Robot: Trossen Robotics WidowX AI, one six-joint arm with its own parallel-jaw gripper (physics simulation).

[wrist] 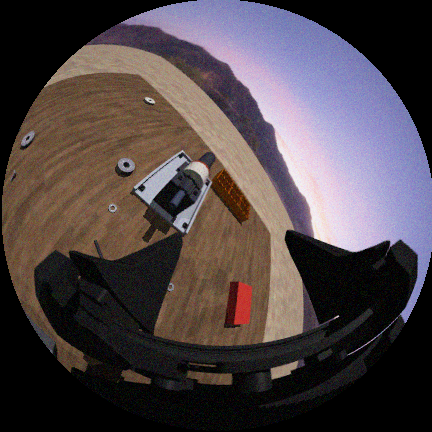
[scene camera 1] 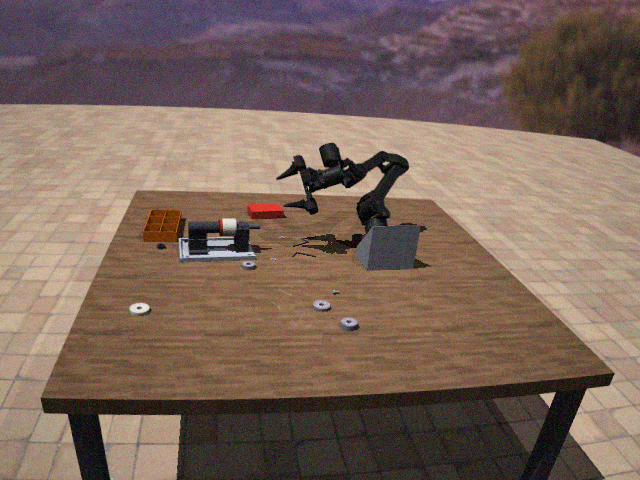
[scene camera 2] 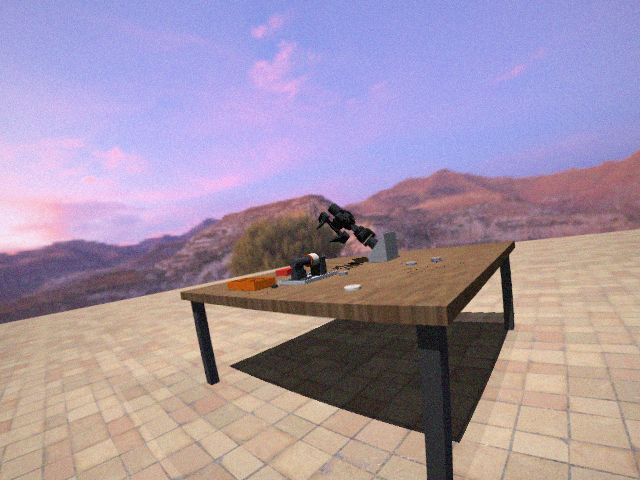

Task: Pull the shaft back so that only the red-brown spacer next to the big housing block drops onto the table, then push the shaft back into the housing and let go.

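Where they show: gripper, between the fingertips: point(wrist: 234, 236) point(scene camera 1: 279, 192) point(scene camera 2: 323, 235); arm's base, origin of its link: point(scene camera 1: 378, 238) point(scene camera 2: 377, 247).
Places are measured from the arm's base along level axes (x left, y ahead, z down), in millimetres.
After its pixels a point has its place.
The fixture has a big dark housing block point(scene camera 1: 197, 241) @[z 33, x -105, y 556 mm] point(scene camera 2: 298, 270) at the left in scene camera 1 and a smaller dark support block point(scene camera 1: 241, 241) @[z 31, x -89, y 421 mm], both on a light grey base plate point(scene camera 1: 219, 256) point(wrist: 156, 179). The thin red-brown spacer point(scene camera 1: 221, 227) @[z -15, x -95, y 484 mm] shows as a narrow band between the housing side and a white spacer point(scene camera 1: 229, 227) point(scene camera 2: 314, 260) point(wrist: 196, 172). The dark shaft point(scene camera 1: 254, 226) @[z -8, x -111, y 378 mm] point(wrist: 176, 199) @[z -12, x -116, y 369 mm] sticks out past the support block. My gripper point(scene camera 1: 281, 191) @[z -106, x -150, y 293 mm] point(scene camera 2: 324, 234) @[z -106, x -150, y 293 mm] point(wrist: 234, 236) @[z -106, x -150, y 293 mm] is open and empty, above and to the right of the shaft end in scene camera 1.
An orange compartment tray point(scene camera 1: 161, 238) @[z 62, x -205, y 665 mm] point(scene camera 2: 248, 285) @[z 54, x -254, y 718 mm] is left of the fixture. A red block point(scene camera 1: 265, 211) @[z 45, x -387, y 282 mm] point(scene camera 2: 282, 271) @[z 52, x -414, y 334 mm] point(wrist: 240, 304) @[z 44, x -409, y 269 mm] is behind it. A grey wedge point(scene camera 1: 391, 249) @[z 5, x 73, y -12 mm] point(scene camera 2: 388, 248) @[z 11, x 71, y 24 mm] stands by the arm's base. A white ring point(scene camera 1: 133, 310) @[z 65, x 233, y 746 mm] and several grey rings lie around.
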